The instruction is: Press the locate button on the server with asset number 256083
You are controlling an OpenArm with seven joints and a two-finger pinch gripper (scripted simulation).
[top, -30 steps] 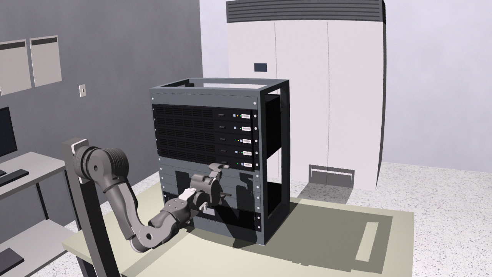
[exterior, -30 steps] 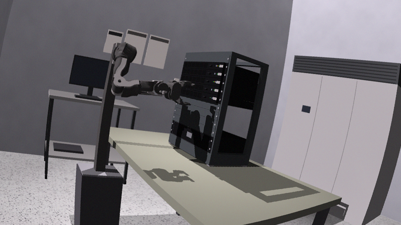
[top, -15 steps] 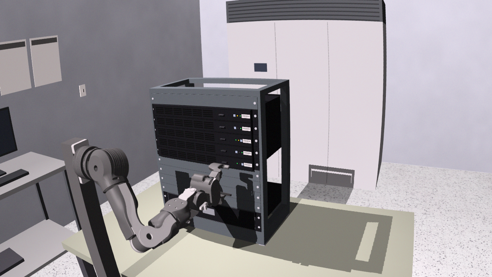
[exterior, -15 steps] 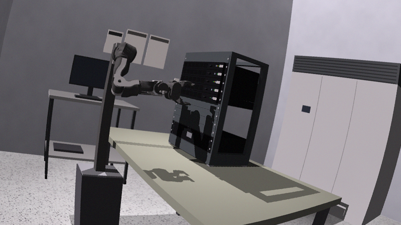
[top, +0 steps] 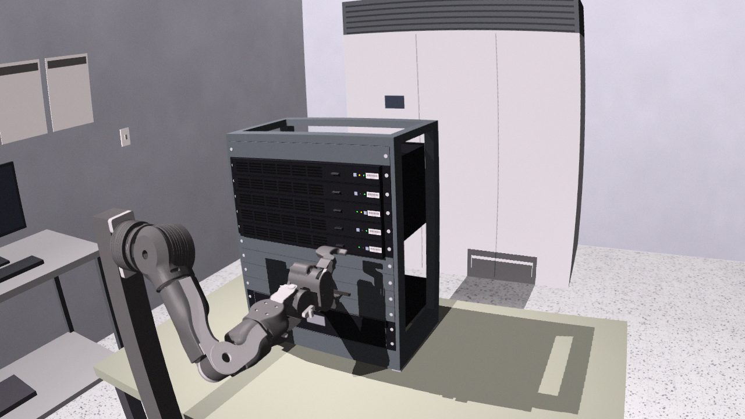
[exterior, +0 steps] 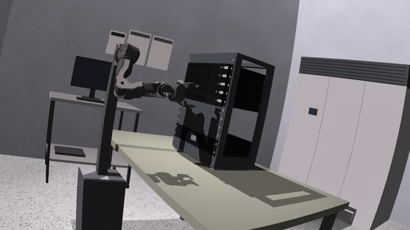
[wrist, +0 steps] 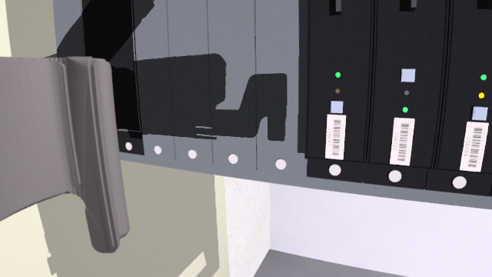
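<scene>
Right now the pale square button is 14 cm ahead of my hand.
</scene>
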